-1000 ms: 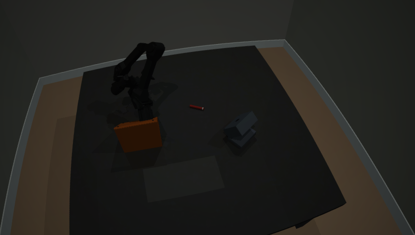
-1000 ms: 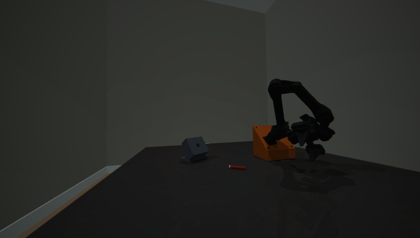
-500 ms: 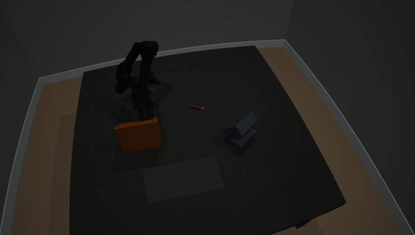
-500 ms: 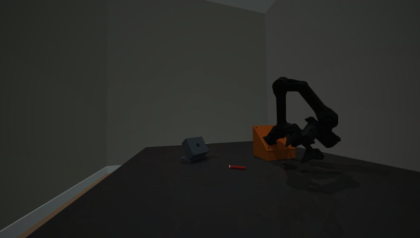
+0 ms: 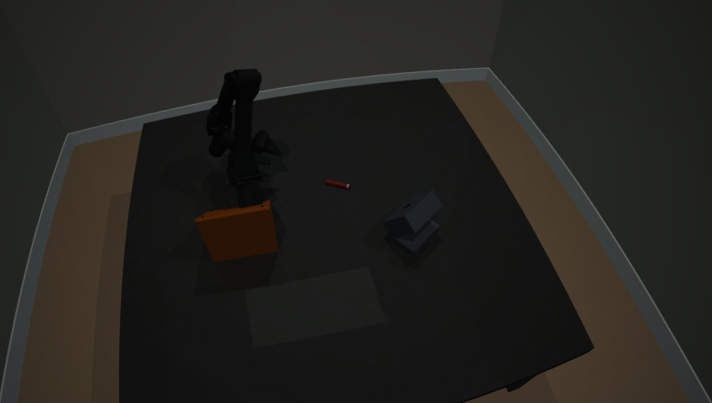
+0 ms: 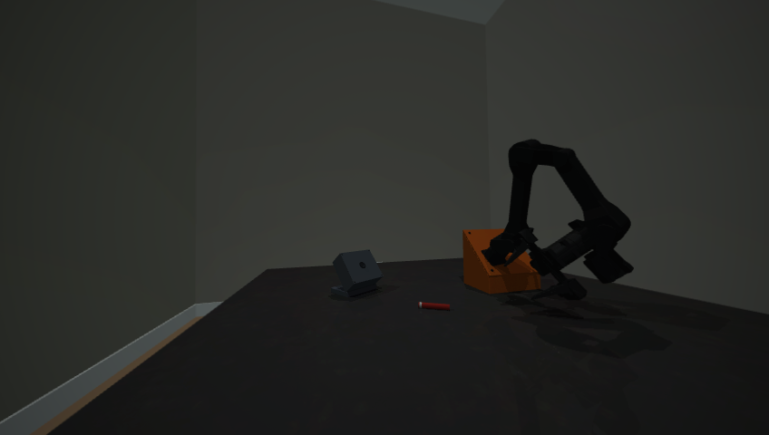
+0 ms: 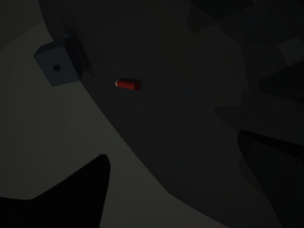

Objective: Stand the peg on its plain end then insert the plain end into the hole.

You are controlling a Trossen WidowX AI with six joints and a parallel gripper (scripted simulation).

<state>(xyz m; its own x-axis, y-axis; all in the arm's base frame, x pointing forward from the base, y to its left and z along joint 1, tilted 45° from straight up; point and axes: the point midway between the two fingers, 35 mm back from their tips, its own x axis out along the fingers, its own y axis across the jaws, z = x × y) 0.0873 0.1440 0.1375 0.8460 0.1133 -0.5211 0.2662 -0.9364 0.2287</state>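
The red peg lies 190 mm ahead of my gripper tip, 120 mm to the right of it and 70 mm below it. Also, from my gripper tip: sloped panel (320 mm ahead, 340 mm to the right).
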